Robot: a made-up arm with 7 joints.
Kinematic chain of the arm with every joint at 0, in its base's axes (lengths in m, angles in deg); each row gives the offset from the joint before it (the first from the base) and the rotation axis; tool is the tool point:
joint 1: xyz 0 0 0.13 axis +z
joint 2: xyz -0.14 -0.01 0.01 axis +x
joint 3: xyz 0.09 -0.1 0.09 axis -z
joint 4: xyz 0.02 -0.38 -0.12 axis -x
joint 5: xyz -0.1 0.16 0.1 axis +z
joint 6: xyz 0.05 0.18 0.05 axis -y
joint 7: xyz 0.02 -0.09 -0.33 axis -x
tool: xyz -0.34 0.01 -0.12
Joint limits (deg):
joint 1: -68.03..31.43
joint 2: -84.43..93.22
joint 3: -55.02..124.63
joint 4: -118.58..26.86
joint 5: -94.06..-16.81
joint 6: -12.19..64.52
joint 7: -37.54..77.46
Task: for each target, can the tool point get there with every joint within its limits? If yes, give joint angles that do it. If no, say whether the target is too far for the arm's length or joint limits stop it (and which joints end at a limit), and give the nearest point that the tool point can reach.
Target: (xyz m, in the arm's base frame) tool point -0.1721 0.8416 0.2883
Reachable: no: joint limits stop it (at a limit: joint 2, joint 4, joint 6, joint 7) | nearest point -0.1509 0.7381 0.2826 | short by 0.106 m
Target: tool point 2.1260 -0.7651 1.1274
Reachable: no: too far | nearest point 0.6364 -0.3070 0.4691 | short by 1.692 m
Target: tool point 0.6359 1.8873 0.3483
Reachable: no: too far | nearest point 0.2406 0.7140 0.2824 | short by 1.240 m
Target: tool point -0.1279 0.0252 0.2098
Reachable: yes | joints -29.41 -8.06 44.21 -80.53 -74.15 33.94 65.90
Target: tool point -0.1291 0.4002 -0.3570
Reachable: yes | joints -55.61 53.10 82.47 10.38 -43.10 56.30 -2.27
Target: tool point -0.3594 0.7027 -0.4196
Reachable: no: joint limits stop it (at a limit: joint 2, joint 4, joint 5, joint 6) | nearest point -0.3002 0.5870 -0.3380 | short by 0.153 m
